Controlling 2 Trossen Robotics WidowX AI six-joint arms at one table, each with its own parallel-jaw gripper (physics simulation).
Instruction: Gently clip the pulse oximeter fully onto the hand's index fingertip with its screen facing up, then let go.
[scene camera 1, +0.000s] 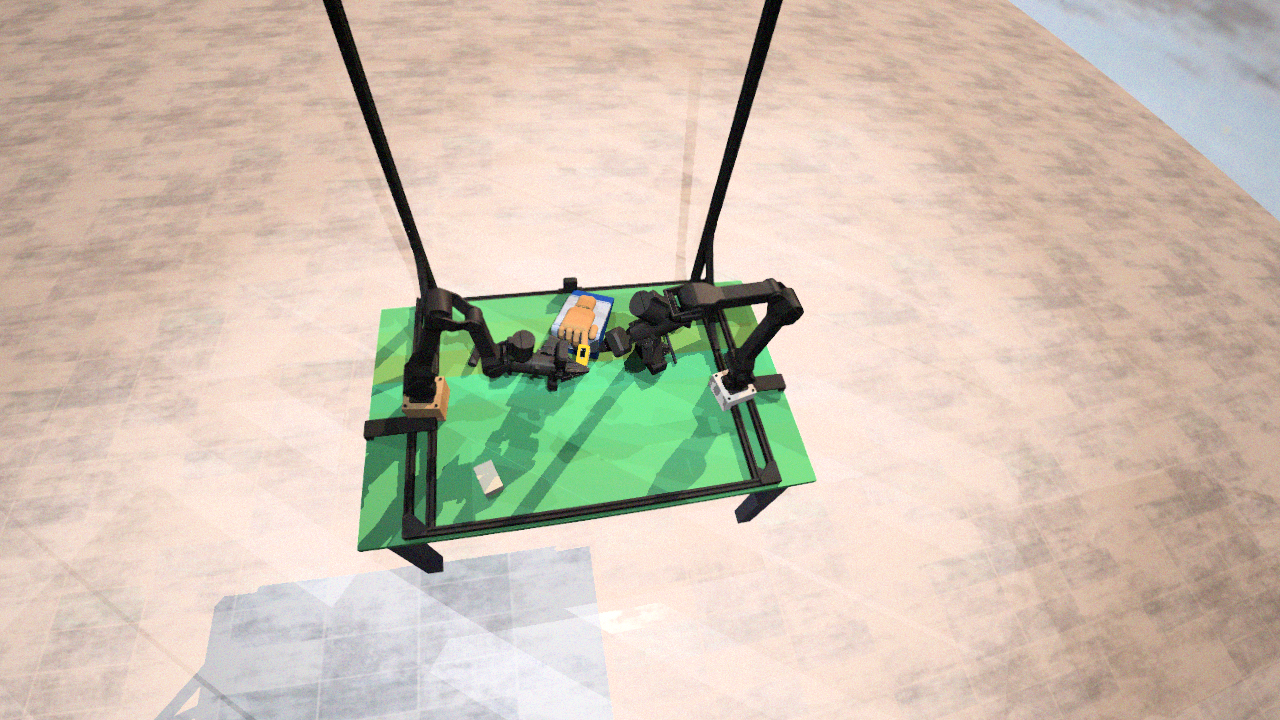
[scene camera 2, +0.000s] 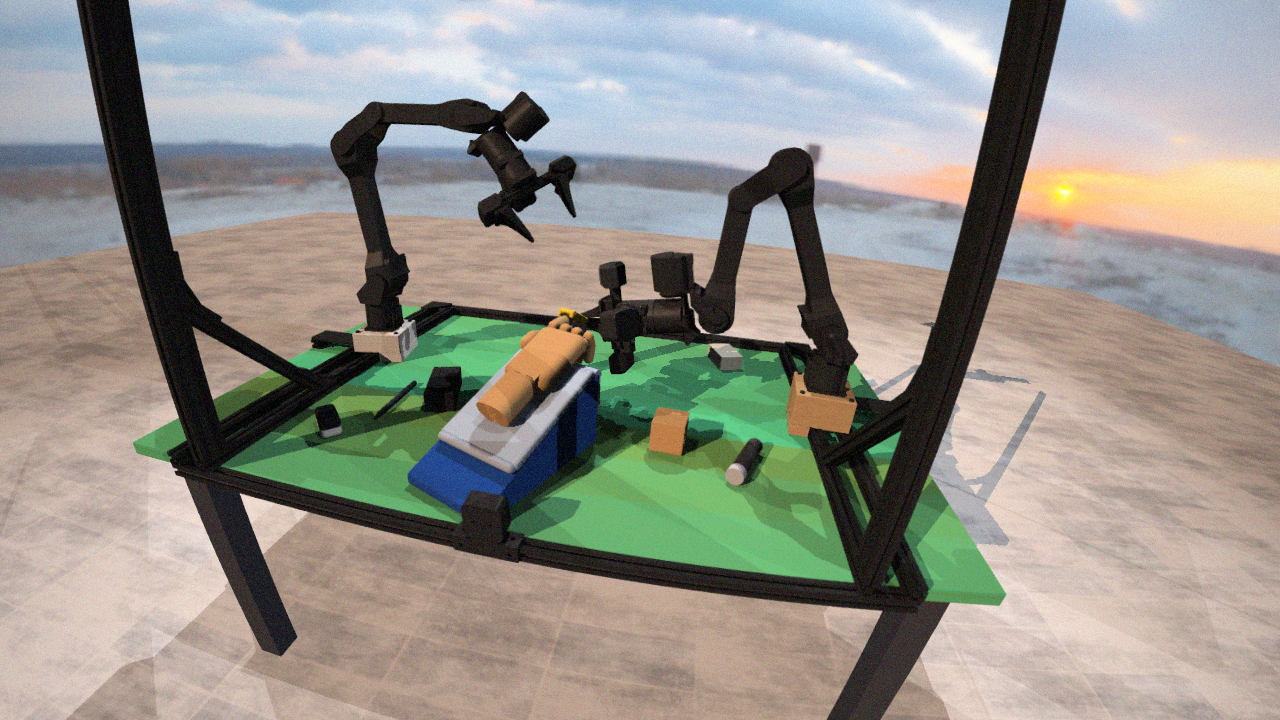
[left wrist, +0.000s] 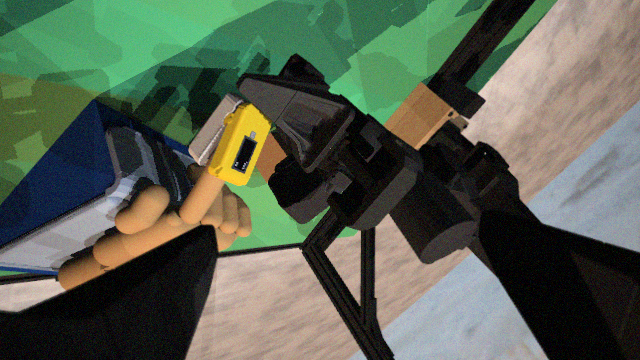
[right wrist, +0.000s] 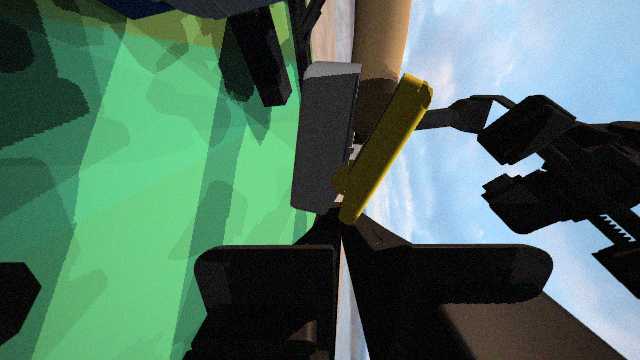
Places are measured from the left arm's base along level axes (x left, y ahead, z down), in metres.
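Pixels of known places: left gripper, fingertip midpoint: (scene camera 1: 609, 345) (scene camera 2: 554, 229) (left wrist: 348, 231) (right wrist: 567, 208); right gripper, fingertip midpoint: (scene camera 1: 589, 370) (left wrist: 240, 81) (right wrist: 339, 209); left arm's base, link origin: (scene camera 1: 734, 383) (scene camera 2: 384, 326); right arm's base, link origin: (scene camera 1: 423, 392) (scene camera 2: 824, 386) (left wrist: 440, 138).
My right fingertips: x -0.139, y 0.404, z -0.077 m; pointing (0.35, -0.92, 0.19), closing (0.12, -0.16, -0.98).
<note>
Ahead of a thing's pixels: the offset from my right fingertips to its top centre. "spot": to the spot under its first point.
The yellow-topped, grey-bottomed pulse oximeter {dx -0.045, dy +0.002, dz -0.037 m} (scene camera 1: 583, 354) (scene camera 2: 571, 315) (left wrist: 255, 120) (right wrist: 385, 145) is on the index finger of the orange-tan hand (scene camera 1: 581, 320) (scene camera 2: 546, 353) (left wrist: 200, 195) (right wrist: 382, 40). Its dark screen faces up in the left wrist view. In the right wrist view its halves spread around the finger; how deep the fingertip sits is hidden. My right gripper (left wrist: 240, 81) (right wrist: 339, 209) is shut and empty, tips at the oximeter's rear end, touching or nearly so. My left gripper (scene camera 2: 553, 228) is open and empty, above and to one side of the hand.
The hand rests on a grey pad over a blue wedge {spot: dx -0.317, dy -0.129, dz +0.107 m} (scene camera 2: 456, 474). An orange block {dx -0.185, dy +0.160, dz +0.086 m} (scene camera 2: 669, 431) and a dark cylinder {dx -0.245, dy +0.267, dz +0.109 m} (scene camera 2: 744, 462) lie right of it; a black box {dx -0.053, dy -0.221, dz +0.101 m} (scene camera 2: 443, 389), a thin pen {dx -0.080, dy -0.302, dz +0.127 m} (scene camera 2: 395, 399) and a small black-and-white item {dx -0.181, dy -0.372, dz +0.104 m} (scene camera 2: 328, 420) lie left. A pale box {dx +0.155, dy +0.332, dz +0.106 m} (scene camera 1: 487, 479) (scene camera 2: 726, 358) lies apart.
</note>
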